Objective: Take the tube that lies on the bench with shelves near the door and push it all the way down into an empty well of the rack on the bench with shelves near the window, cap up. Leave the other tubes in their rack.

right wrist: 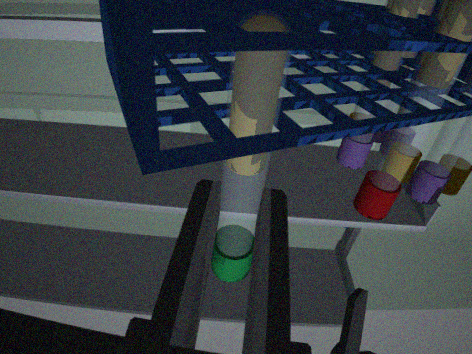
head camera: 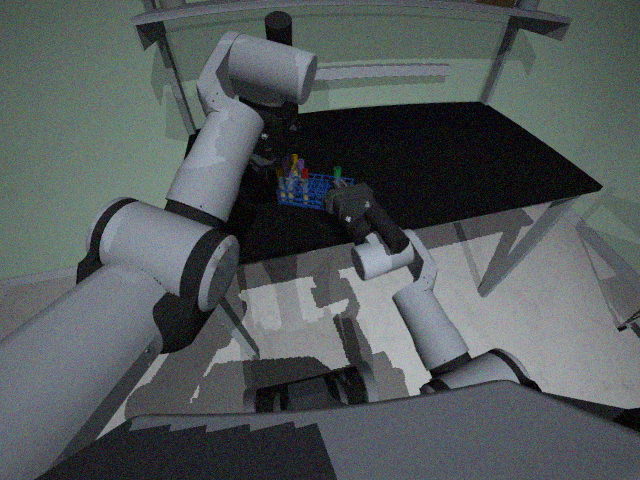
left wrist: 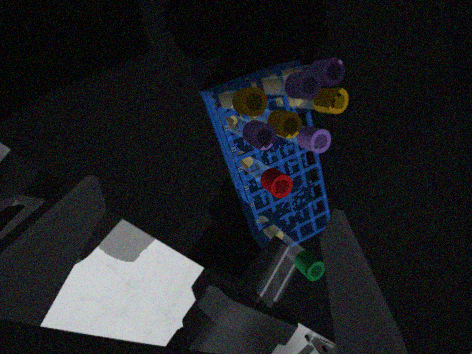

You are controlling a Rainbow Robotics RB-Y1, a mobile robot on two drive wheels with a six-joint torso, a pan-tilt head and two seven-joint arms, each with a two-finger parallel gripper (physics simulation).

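The blue rack stands on the black bench. The green-capped tube is cap up at the rack's end. Its lower part shows behind the rack's upper rim in the right wrist view, partway down in the rack, and its cap stands clear above. My right gripper is shut on this tube below the cap. My left gripper is open and empty, above the rack's other side; its fingertips are too dark to make out in the head view.
A red-capped tube and several purple- and yellow-capped tubes stand in the rack, mostly at the end away from the green cap. The black bench has a shelf above its back. My left arm reaches over the bench's left side.
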